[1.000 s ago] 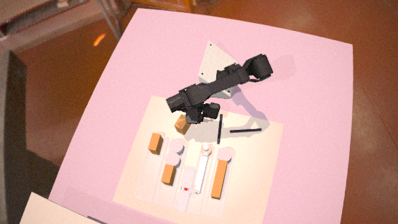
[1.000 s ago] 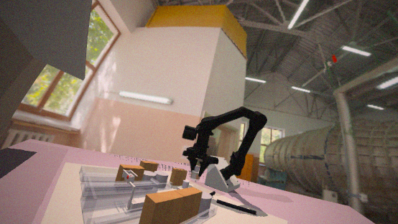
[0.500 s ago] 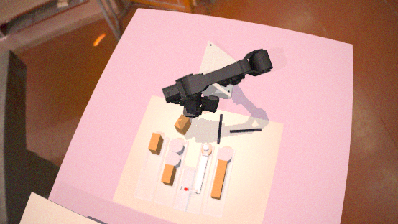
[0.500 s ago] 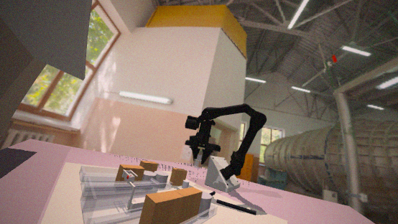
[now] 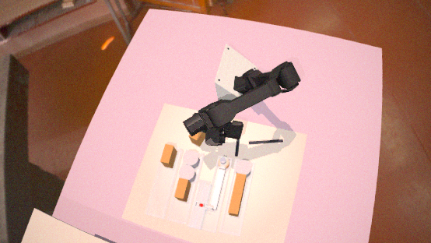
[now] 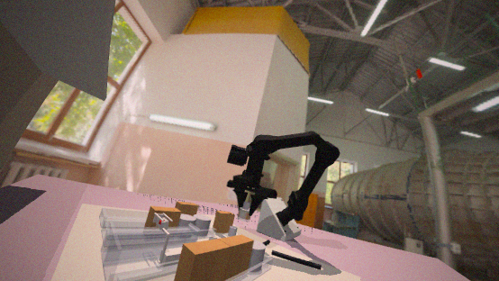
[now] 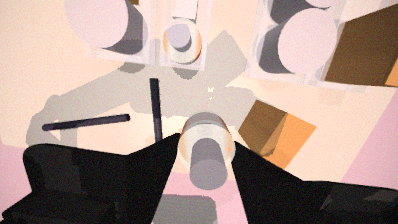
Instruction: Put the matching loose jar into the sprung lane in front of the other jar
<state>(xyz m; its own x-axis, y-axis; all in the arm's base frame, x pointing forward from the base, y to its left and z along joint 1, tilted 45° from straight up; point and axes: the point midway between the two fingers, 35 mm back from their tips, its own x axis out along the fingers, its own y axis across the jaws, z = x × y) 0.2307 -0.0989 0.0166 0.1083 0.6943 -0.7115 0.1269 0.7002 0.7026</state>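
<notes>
Right now the clear-walled sprung lane is 24 cm ahead of my gripper tip, 7 cm below it and 1 cm to the right of it. The rest, counted from my gripper tip: red mark 27 cm ahead, 3 cm to the right, 2 cm below.
</notes>
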